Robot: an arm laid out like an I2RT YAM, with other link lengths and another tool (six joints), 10 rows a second.
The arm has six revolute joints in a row. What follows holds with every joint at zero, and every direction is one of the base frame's.
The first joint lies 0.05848 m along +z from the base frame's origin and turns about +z.
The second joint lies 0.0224 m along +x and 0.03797 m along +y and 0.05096 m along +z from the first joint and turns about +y.
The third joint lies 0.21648 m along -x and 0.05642 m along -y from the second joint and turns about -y.
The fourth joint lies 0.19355 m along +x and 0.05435 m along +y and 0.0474 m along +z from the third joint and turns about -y.
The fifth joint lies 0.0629 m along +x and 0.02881 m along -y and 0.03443 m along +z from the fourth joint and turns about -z.
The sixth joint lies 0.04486 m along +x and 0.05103 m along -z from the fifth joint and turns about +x.
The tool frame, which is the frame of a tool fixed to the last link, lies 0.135 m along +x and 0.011 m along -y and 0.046 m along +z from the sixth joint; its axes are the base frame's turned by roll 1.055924, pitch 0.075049 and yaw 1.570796 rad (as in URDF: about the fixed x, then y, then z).
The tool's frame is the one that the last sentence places.
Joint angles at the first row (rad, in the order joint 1, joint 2, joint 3, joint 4, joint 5, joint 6):
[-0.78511, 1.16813, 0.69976, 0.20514, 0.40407, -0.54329]
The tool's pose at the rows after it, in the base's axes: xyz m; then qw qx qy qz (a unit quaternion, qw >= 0):
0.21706 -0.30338 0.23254 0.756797 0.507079 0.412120 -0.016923
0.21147 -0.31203 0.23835 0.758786 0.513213 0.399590 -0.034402
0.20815 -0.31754 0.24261 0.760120 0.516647 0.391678 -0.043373
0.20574 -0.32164 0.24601 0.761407 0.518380 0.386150 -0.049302
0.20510 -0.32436 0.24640 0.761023 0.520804 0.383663 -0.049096
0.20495 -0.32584 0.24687 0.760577 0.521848 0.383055 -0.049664
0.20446 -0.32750 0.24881 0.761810 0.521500 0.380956 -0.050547
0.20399 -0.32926 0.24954 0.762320 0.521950 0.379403 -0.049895
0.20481 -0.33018 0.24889 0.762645 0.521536 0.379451 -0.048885
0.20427 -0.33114 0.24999 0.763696 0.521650 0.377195 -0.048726
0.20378 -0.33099 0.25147 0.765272 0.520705 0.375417 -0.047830
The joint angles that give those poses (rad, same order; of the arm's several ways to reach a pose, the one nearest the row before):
[-0.80030, 1.19631, 0.73533, 0.18911, 0.43123, -0.53098]
[-0.81219, 1.21859, 0.76944, 0.18214, 0.46314, -0.52467]
[-0.82208, 1.23245, 0.79405, 0.17492, 0.47704, -0.52004]
[-0.83096, 1.24232, 0.81199, 0.17107, 0.48391, -0.51804]
[-0.83862, 1.25131, 0.82291, 0.16645, 0.47909, -0.51294]
[-0.84198, 1.25669, 0.83064, 0.16259, 0.47782, -0.51203]
[-0.84644, 1.26076, 0.83866, 0.16265, 0.47640, -0.51177]
[-0.85290, 1.26537, 0.84448, 0.16265, 0.47029, -0.51018]
[-0.85441, 1.27157, 0.84449, 0.16984, 0.46676, -0.51034]
[-0.85759, 1.27324, 0.84821, 0.17029, 0.46504, -0.50776]
[-0.85917, 1.26971, 0.84833, 0.17102, 0.46267, -0.50624]

